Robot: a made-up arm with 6 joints.
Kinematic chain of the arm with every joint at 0, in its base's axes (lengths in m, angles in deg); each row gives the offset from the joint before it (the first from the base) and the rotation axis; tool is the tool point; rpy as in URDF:
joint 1: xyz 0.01 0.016 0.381 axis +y
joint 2: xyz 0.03 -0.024 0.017 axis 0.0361 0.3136 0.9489
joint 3: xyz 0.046 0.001 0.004 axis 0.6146 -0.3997 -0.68
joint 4: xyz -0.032 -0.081 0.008 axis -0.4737 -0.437 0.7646
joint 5: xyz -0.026 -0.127 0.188 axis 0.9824 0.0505 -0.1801
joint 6: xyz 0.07 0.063 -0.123 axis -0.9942 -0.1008 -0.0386
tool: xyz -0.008 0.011 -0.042 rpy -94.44 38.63 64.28
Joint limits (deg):
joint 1: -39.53..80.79
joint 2: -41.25..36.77
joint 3: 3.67..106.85
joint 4: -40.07..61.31
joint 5: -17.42..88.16
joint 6: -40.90..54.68
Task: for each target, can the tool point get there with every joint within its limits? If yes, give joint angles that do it. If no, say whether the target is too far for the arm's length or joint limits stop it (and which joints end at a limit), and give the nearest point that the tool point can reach.
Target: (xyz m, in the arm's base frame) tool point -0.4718 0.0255 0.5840
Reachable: no: joint limits stop it (at a limit: joint 1, joint 2, joint 5, joint 6) | nearest point -0.2197 -0.0181 0.5152 | short by 0.265 m
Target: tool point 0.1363 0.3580 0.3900
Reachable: no: joint limits stop it (at a limit: joint 1, joint 2, joint 3, joint 4, joint 5) | nearest point 0.1161 0.1784 0.4678 | short by 0.197 m
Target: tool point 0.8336 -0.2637 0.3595
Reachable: no: too far | nearest point 0.3549 -0.1075 0.3720 | short by 0.504 m
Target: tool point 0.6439 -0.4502 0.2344
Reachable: no: too far | nearest point 0.3041 -0.1919 0.3130 | short by 0.434 m
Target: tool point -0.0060 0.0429 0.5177
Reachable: yes | joints 22.25 -17.67 78.60 46.71 72.39 18.69
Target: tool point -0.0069 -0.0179 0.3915
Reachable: yes | joints 6.09 -9.66 88.58 49.81 26.73 38.60
